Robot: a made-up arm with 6 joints.
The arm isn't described. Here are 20 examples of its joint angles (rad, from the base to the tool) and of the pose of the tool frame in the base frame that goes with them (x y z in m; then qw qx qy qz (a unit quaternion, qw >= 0)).
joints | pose
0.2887 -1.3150 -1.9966 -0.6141 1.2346 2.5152 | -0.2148 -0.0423 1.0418 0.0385 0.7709 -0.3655 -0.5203
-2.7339 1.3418 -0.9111 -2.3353 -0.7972 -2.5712 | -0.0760 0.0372 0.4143 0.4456 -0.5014 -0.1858 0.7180
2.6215 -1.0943 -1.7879 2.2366 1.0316 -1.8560 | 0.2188 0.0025 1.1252 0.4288 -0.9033 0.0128 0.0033
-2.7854 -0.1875 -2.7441 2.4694 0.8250 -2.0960 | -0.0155 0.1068 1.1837 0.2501 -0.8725 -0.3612 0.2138
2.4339 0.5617 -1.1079 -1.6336 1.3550 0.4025 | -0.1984 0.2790 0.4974 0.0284 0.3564 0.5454 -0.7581
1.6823 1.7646 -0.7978 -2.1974 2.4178 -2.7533 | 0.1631 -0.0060 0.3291 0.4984 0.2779 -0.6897 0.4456
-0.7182 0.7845 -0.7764 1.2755 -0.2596 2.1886 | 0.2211 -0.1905 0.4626 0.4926 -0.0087 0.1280 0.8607
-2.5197 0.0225 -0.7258 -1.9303 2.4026 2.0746 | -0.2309 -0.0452 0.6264 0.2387 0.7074 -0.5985 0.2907
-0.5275 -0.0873 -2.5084 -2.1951 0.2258 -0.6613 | 0.2046 -0.0912 1.0856 0.1617 -0.9645 0.1423 0.1530
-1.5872 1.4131 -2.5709 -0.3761 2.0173 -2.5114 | 0.0381 -0.4772 0.4298 0.8008 0.4494 -0.0225 0.3953
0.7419 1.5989 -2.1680 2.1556 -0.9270 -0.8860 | 0.3606 0.2066 0.4072 0.8684 -0.1796 -0.3098 -0.3430
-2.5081 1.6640 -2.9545 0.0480 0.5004 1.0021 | -0.3812 -0.2819 0.5132 0.1838 0.2494 0.2935 0.9043
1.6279 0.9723 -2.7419 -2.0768 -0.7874 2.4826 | 0.0497 0.4752 0.7243 0.4480 0.6194 -0.1332 0.6308
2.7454 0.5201 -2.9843 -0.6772 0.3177 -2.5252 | -0.2847 0.0981 1.0292 0.4225 0.2338 0.8598 -0.1663
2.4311 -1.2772 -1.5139 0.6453 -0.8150 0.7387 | 0.1909 -0.0896 0.9905 0.0140 -0.9191 -0.2777 0.2791
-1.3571 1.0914 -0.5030 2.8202 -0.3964 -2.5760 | -0.0598 -0.0925 0.4429 0.6285 0.1940 0.4247 -0.6221
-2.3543 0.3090 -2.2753 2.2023 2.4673 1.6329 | -0.2141 -0.2132 1.0205 0.3096 0.7058 -0.1463 -0.6201
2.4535 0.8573 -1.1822 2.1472 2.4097 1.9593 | -0.2662 0.2770 0.4811 0.2766 -0.8425 0.4481 -0.1134
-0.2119 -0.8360 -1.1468 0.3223 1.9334 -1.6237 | 0.2130 0.0278 0.9528 0.7116 0.0709 -0.1328 0.6862
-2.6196 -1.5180 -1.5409 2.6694 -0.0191 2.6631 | 0.2007 0.2293 0.9738 0.0303 -0.9759 0.2126 -0.0398
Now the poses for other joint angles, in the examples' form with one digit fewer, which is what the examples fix.
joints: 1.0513 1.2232 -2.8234 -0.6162 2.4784 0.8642
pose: 0.323 0.442 0.616 0.872 -0.487 0.012 -0.056
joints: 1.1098 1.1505 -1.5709 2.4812 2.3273 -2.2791
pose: 0.276 0.426 0.427 0.161 0.920 -0.292 0.209
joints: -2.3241 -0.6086 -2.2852 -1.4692 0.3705 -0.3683
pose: 0.060 0.021 1.135 0.092 -0.838 0.495 -0.210
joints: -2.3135 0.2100 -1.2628 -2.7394 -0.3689 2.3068
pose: -0.244 -0.170 0.691 0.580 -0.329 -0.129 -0.734
